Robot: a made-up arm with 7 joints. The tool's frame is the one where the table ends. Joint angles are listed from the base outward.
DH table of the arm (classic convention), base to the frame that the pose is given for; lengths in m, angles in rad. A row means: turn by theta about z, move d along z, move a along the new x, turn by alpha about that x. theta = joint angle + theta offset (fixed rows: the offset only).
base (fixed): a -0.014; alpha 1.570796; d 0.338; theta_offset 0
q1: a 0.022; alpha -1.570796; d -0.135; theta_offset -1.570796
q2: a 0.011; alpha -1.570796; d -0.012; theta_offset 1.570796
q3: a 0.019; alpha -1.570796; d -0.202; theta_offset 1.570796
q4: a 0.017; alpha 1.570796; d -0.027; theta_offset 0
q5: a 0.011; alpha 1.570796; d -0.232; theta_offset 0
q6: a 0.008; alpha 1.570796; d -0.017; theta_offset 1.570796
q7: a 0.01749; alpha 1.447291; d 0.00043; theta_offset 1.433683
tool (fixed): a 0; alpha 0; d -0.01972; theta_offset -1.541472
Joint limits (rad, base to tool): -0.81..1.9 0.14..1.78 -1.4..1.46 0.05..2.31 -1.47..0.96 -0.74..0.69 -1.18..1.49
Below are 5 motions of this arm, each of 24 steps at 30 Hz.
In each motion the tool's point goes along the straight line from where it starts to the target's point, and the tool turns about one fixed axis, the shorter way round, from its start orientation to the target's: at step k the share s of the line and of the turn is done. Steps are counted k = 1, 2, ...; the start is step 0. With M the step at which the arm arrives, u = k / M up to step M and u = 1 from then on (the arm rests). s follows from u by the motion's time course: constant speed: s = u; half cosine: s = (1 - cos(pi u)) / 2; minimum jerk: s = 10 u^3 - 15 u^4 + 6 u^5.
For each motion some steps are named. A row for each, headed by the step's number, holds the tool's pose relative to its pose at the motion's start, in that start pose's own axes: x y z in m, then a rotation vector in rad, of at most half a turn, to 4 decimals.
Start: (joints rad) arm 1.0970 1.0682 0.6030 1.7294 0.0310 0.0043 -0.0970
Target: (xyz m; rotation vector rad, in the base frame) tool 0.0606 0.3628 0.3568 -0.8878 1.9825 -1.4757
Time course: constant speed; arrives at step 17
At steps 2, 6, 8, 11, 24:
2: 0.0012 0.0023 0.0156 0.1037 0.0291 0.0186
6: 0.0037 0.0070 0.0468 0.3111 0.0873 0.0557
8: 0.0049 0.0093 0.0624 0.4148 0.1164 0.0743
11: 0.0067 0.0128 0.0858 0.5704 0.1600 0.1022
24: 0.0103 0.0198 0.1325 0.8815 0.2473 0.1579

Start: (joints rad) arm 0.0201 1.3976 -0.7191 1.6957 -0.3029 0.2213 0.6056
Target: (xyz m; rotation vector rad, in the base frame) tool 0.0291 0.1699 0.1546 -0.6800 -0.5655 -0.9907
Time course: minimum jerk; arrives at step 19
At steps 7, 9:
7: 0.0427 -0.0282 0.0120 -0.1134 -0.1856 0.2116
9: 0.0727 -0.0480 0.0204 -0.1934 -0.3163 0.3608

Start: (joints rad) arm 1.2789 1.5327 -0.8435 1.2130 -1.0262 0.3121 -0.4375
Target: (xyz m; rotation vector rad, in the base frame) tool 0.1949 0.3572 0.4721 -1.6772 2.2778 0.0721
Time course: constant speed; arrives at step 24
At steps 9, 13, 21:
9: 0.0104 0.0223 -0.0203 0.3641 0.1049 0.4546
13: 0.0150 0.0322 -0.0294 0.5259 0.1515 0.6566
21: 0.0242 0.0520 -0.0475 0.8496 0.2448 1.0607

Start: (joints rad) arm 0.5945 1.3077 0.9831 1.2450 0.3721 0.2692 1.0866
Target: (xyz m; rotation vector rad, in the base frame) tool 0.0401 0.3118 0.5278 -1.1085 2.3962 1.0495
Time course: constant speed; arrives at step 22
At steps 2, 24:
2: 0.0112 -0.0103 -0.0052 -0.0039 -0.0972 -0.0557
24: 0.1235 -0.1129 -0.0570 -0.0432 -1.0692 -0.6127

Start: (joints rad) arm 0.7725 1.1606 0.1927 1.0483 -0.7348 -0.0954 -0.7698
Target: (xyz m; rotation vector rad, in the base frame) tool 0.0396 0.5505 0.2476 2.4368 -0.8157 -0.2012
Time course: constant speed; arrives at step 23
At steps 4, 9, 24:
4: -0.0199 0.0080 0.0244 -0.0905 0.0365 -0.0735
9: -0.0447 0.0181 0.0549 -0.2035 0.0822 -0.1653
24: -0.1142 0.0462 0.1403 -0.5201 0.2101 -0.4225

